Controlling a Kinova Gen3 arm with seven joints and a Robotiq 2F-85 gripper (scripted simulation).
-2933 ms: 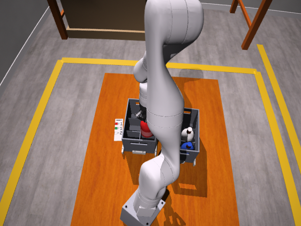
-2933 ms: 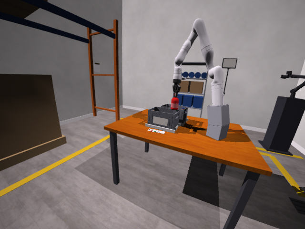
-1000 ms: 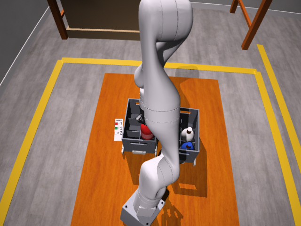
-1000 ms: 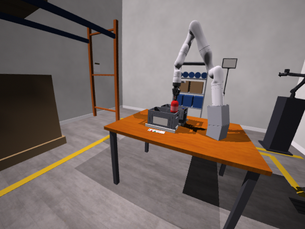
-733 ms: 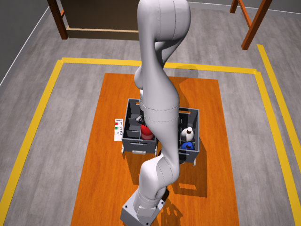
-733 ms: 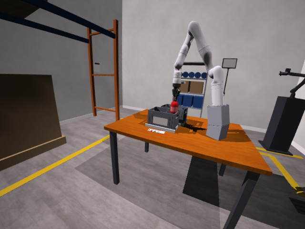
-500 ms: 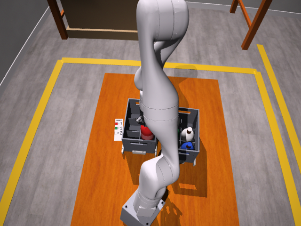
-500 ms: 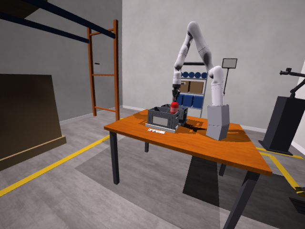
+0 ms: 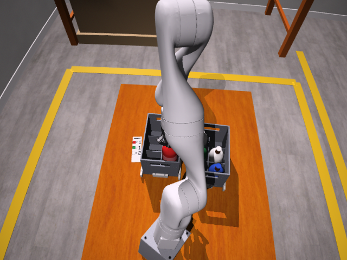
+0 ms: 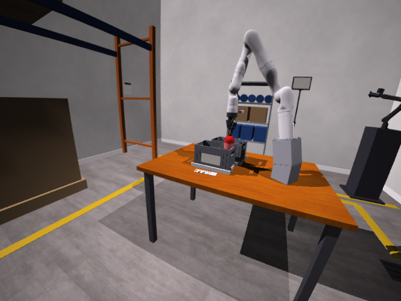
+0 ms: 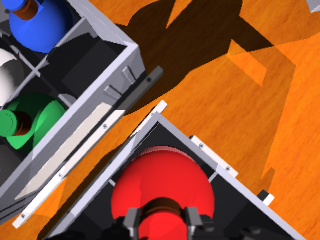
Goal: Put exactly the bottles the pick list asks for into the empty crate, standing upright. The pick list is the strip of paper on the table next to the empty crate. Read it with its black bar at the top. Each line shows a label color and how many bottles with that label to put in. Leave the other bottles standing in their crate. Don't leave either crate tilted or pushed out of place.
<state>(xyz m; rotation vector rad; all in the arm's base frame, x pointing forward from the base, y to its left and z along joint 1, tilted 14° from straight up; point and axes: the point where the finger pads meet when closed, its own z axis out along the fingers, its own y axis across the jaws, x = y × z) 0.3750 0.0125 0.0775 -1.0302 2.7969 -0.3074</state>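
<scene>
The red bottle is 70 mm below my hand. Also, from my hand: pick list 280 mm below, 190 mm to the left, 100 mm ahead; blue bottle 230 mm to the right, 190 mm below, 50 mm behind; green bottle 190 mm below, 150 mm to the right, 50 mm ahead.
</scene>
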